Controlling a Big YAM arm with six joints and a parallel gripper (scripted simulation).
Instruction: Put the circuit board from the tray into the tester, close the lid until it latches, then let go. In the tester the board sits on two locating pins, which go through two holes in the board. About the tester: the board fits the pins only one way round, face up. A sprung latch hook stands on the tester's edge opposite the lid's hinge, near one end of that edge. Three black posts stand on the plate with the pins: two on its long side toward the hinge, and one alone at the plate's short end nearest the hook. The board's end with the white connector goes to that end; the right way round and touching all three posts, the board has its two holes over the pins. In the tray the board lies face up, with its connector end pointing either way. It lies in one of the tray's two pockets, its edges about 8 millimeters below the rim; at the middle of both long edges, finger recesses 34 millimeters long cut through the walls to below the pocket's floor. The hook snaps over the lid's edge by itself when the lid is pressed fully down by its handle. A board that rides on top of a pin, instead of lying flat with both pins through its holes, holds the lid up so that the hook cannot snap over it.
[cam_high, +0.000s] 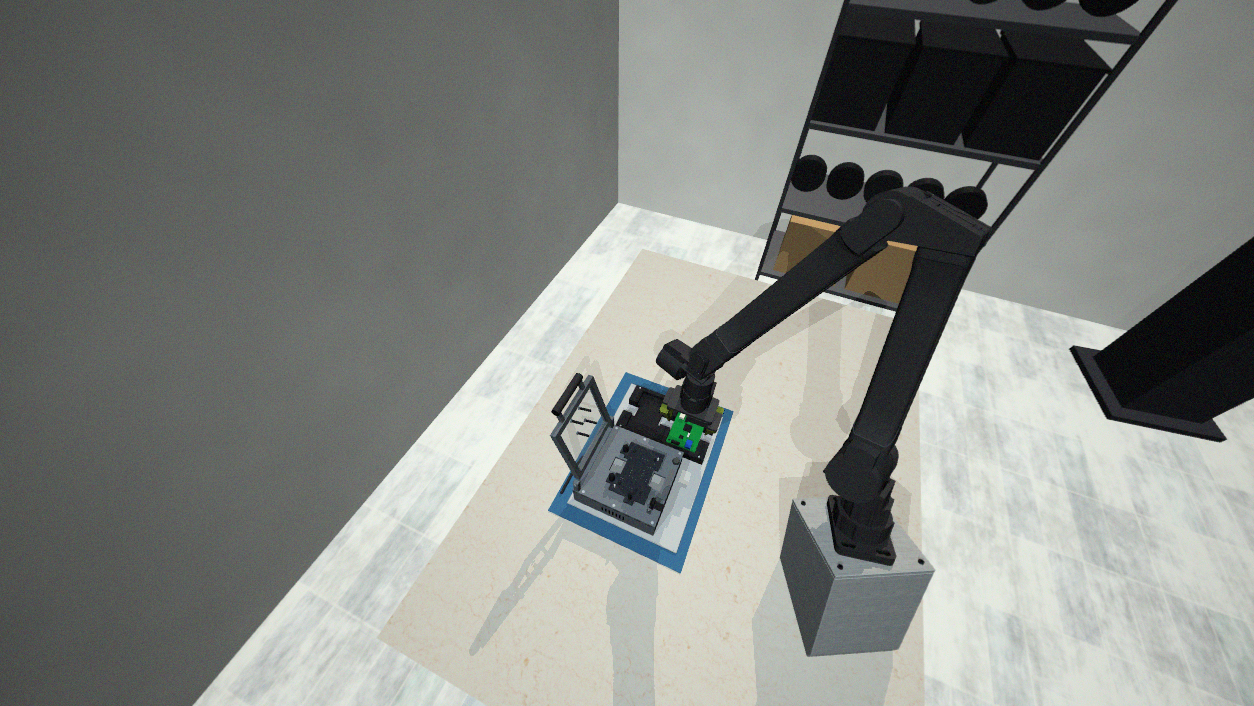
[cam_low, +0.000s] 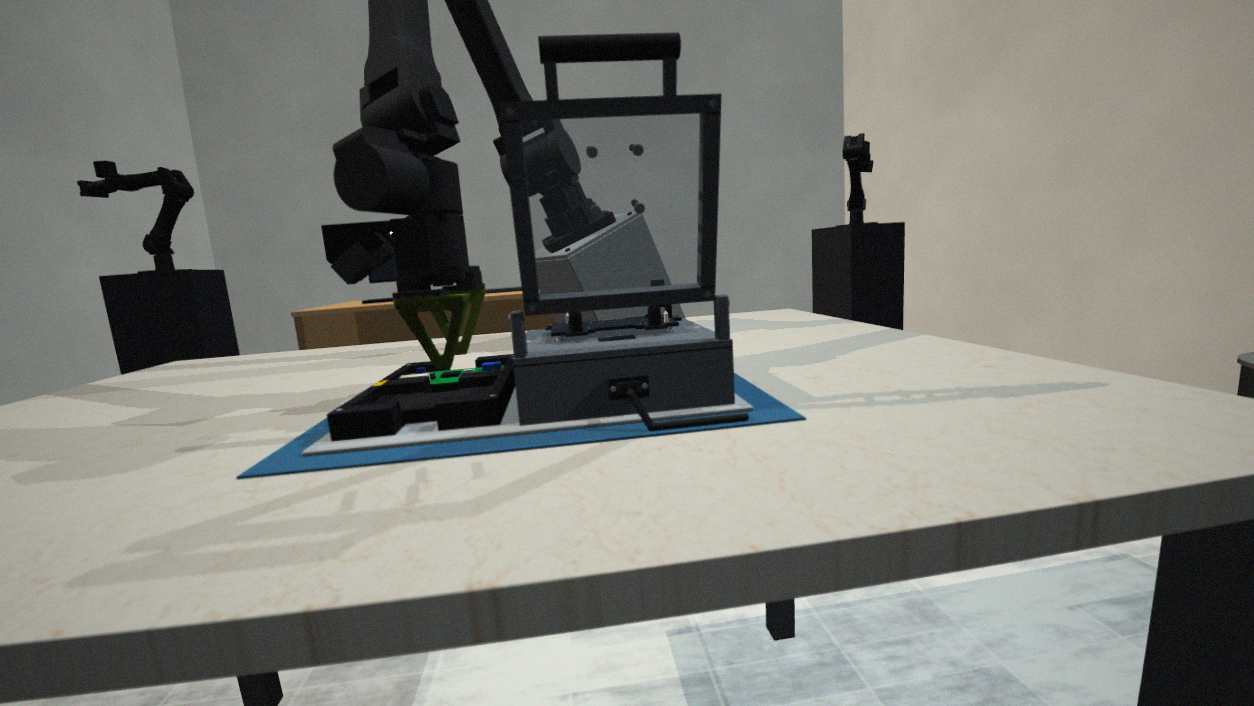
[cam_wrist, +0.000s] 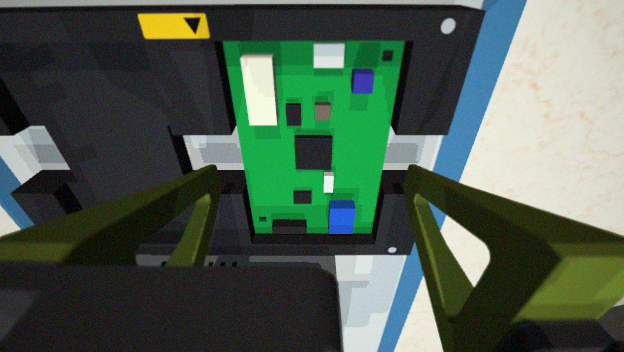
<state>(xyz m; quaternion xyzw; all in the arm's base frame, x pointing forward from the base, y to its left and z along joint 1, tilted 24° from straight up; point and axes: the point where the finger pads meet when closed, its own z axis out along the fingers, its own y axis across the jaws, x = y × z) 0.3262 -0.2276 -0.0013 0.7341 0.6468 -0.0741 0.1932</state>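
Now: the green circuit board 20 mm below my hand. From my hand the other things lie so: latch hook 30 mm ahead, 230 mm to the left, 50 mm above; then dark plate 90 mm ahead, 160 mm to the left, 30 mm above; then clear lid 210 mm ahead, 140 mm to the left, 140 mm above.
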